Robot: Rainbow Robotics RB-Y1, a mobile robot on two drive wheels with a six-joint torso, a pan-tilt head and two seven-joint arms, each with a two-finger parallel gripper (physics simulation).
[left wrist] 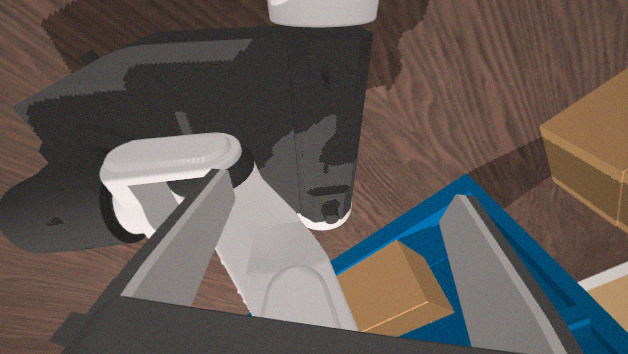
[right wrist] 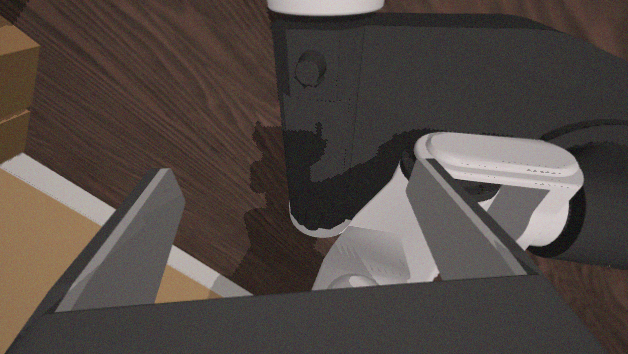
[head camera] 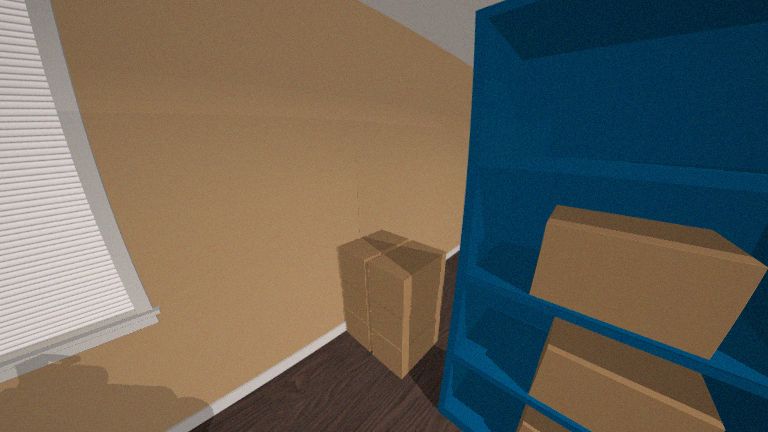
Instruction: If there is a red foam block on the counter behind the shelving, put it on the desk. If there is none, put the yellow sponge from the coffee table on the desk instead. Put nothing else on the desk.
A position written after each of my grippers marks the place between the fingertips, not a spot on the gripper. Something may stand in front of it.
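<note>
Left wrist: my left gripper (left wrist: 336, 196). Right wrist: my right gripper (right wrist: 299, 180). Head camera: window with white blinds (head camera: 76, 287).
</note>
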